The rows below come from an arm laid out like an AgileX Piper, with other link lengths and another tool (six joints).
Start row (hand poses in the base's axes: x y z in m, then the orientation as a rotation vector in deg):
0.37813, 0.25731, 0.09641, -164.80, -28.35, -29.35
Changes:
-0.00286, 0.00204, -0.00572, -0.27, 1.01, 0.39
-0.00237, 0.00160, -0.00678, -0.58, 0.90, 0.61
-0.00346, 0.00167, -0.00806, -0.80, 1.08, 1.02
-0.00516, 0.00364, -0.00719, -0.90, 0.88, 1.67
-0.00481, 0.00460, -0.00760, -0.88, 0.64, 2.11
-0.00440, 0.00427, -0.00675, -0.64, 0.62, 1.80
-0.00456, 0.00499, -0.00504, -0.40, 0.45, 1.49
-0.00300, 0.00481, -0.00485, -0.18, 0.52, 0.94
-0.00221, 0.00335, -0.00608, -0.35, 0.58, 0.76
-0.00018, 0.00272, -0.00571, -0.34, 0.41, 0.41
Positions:
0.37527, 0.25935, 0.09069, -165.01, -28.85, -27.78
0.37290, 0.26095, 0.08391, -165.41, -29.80, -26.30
0.36944, 0.26262, 0.07585, -165.84, -31.38, -24.45
0.36428, 0.26626, 0.06866, -166.06, -33.96, -22.78
0.35947, 0.27086, 0.06106, -166.01, -37.20, -21.39
0.35507, 0.27513, 0.05431, -165.81, -39.91, -20.11
0.35051, 0.28012, 0.04927, -165.49, -42.11, -19.17
0.34751, 0.28493, 0.04442, -165.19, -43.43, -18.25
0.34530, 0.28828, 0.03834, -165.12, -44.54, -17.21
0.34512, 0.29100, 0.03263, -165.21, -45.18, -16.46

